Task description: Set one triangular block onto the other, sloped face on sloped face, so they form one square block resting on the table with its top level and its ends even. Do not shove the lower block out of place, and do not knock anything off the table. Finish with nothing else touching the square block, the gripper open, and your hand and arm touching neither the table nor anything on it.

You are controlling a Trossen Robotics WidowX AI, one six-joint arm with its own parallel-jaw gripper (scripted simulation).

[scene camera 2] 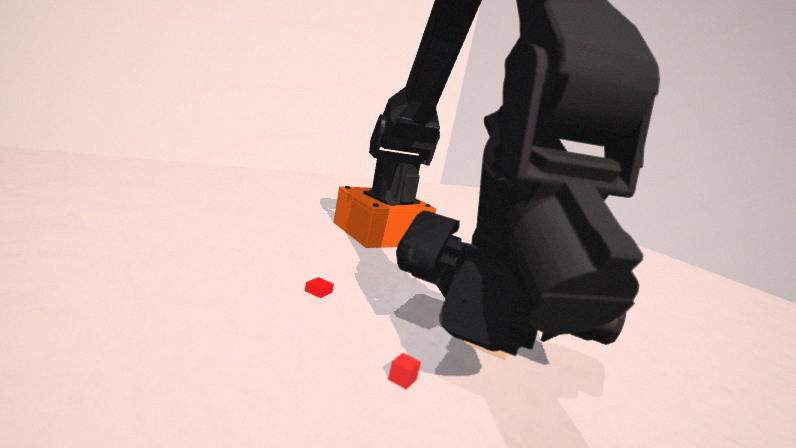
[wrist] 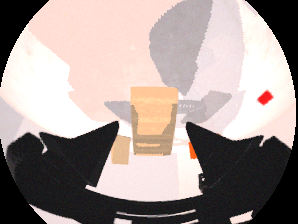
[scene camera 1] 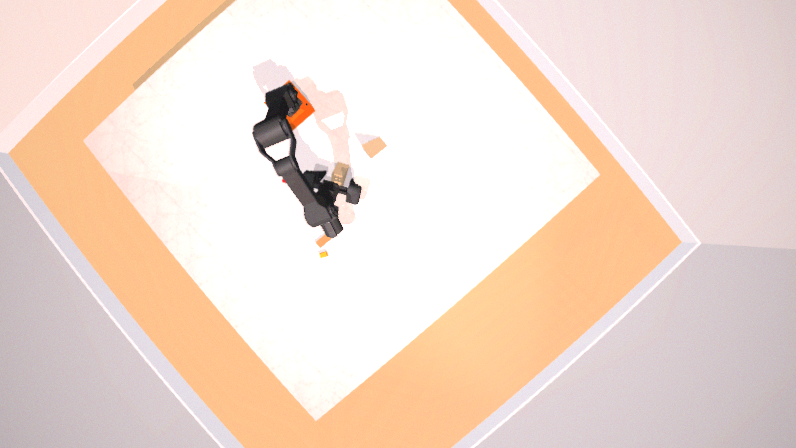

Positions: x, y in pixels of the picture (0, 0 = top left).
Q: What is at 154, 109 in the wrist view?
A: A triangular block.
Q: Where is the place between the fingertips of my gripper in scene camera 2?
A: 496, 319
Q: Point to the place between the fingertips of my gripper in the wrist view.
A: At 153, 124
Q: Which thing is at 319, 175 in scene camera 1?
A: My gripper.
